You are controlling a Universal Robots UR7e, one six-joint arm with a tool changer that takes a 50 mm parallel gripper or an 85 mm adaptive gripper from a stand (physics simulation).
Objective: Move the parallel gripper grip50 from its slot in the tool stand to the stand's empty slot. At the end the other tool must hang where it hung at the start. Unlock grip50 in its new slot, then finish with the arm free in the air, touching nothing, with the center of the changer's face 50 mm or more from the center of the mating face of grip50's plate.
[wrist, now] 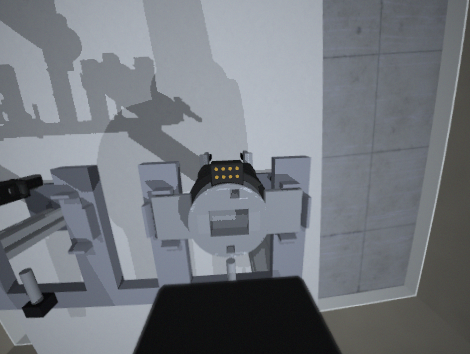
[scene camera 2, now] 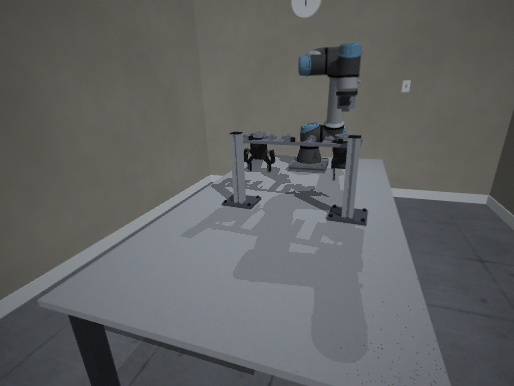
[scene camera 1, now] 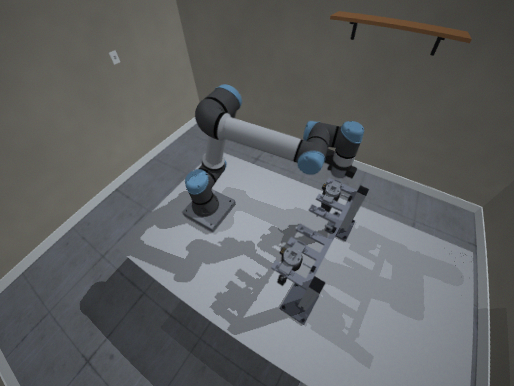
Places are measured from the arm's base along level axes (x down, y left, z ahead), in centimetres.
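Pixels of known places: arm's base at its link origin: (scene camera 2: 308, 160) (scene camera 1: 205, 205).
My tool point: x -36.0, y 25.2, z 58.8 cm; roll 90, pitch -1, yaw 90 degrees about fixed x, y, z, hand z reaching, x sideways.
Ahead of a thing's pixels: the offset from my tool point to its top centre. "spot": to the spot under its first point.
The parallel gripper grip50 @(dx +10.1, dy +0.0, dz -0.4 cm) (scene camera 2: 340, 156) (wrist: 226, 156) hangs in the end slot under the arm. Its round plate @(spot: dx +11.2, dy +1.2, dz -0.5 cm) (scene camera 1: 332, 188) (wrist: 200, 230) is uncovered and its side tabs rest on the slot's two fork arms. Its fingertips stand apart in the wrist view. The changer (scene camera 1: 340, 171) (scene camera 2: 346, 102) (wrist: 235, 317) is bare and hangs above the plate, with a visible gap. The adaptive gripper (scene camera 1: 291, 258) (scene camera 2: 259, 152) hangs in the slot at the stand's other end. The middle slot's fork arms (scene camera 1: 325, 214) (wrist: 92, 220) hold no tool.
The stand's rail (scene camera 1: 324, 255) (scene camera 2: 300, 143) runs between two posts @(spot: dx +19.7, dy +3.6, dz +11.6 cm) (scene camera 1: 354, 207) (scene camera 2: 351, 177). Upright pins @(spot: dx +10.6, dy -0.1, dz +4.8 cm) (wrist: 231, 269) stand behind the slots. The arm's base (scene camera 1: 205, 210) (scene camera 2: 309, 162) stands on the table beyond the stand in scene camera 2. A wooden wall shelf (scene camera 1: 400, 25) is high up.
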